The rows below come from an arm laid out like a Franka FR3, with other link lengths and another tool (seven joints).
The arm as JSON. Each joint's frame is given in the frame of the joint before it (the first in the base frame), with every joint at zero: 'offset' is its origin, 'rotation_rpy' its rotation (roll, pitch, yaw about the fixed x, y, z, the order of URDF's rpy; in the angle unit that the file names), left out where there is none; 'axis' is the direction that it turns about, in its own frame. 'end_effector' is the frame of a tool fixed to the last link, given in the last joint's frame.
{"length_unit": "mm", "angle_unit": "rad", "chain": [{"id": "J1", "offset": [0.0, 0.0, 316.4], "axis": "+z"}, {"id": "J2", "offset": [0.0, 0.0, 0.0], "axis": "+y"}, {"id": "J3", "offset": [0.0, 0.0, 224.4], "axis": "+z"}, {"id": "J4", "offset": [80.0, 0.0, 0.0], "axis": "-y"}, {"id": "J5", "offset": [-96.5, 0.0, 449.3], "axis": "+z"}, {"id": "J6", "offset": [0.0, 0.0, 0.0], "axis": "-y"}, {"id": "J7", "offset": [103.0, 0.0, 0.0], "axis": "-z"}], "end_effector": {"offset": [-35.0, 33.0, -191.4], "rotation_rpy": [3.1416, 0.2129, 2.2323]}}
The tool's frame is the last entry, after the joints.
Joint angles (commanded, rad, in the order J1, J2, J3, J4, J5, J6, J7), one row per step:
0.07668, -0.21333, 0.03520, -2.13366, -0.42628, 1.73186, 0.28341
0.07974, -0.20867, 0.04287, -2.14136, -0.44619, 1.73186, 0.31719
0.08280, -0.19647, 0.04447, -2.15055, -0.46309, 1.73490, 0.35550
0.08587, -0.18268, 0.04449, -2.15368, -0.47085, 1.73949, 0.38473
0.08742, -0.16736, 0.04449, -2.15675, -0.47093, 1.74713, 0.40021
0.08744, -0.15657, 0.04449, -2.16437, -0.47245, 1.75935, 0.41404
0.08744, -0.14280, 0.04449, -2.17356, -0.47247, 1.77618, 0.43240
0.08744, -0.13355, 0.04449, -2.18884, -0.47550, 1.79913, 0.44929
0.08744, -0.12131, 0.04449, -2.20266, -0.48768, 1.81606, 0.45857
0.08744, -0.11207, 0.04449, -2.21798, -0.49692, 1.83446, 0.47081
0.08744, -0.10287, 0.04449, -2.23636, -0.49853, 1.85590, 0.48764
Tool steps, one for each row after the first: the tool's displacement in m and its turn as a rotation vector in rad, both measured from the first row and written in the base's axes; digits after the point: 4 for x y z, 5 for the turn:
-0.0007, 0.0027, -0.0062, -0.02515, -0.00481, -0.01267
-0.0013, 0.0031, -0.0171, -0.04690, -0.00554, -0.03440
-0.0008, 0.0043, -0.0260, -0.05793, -0.00708, -0.05197
-0.0007, 0.0059, -0.0357, -0.05966, -0.00248, -0.06051
-0.0008, 0.0066, -0.0450, -0.06120, -0.00123, -0.06677
-0.0009, 0.0079, -0.0567, -0.06097, -0.00122, -0.07578
-0.0016, 0.0089, -0.0686, -0.06135, -0.00466, -0.07982
-0.0035, 0.0078, -0.0810, -0.07071, 0.00057, -0.07496
-0.0056, 0.0074, -0.0926, -0.07689, 0.00224, -0.07329
-0.0086, 0.0085, -0.1058, -0.07623, 0.00353, -0.07816

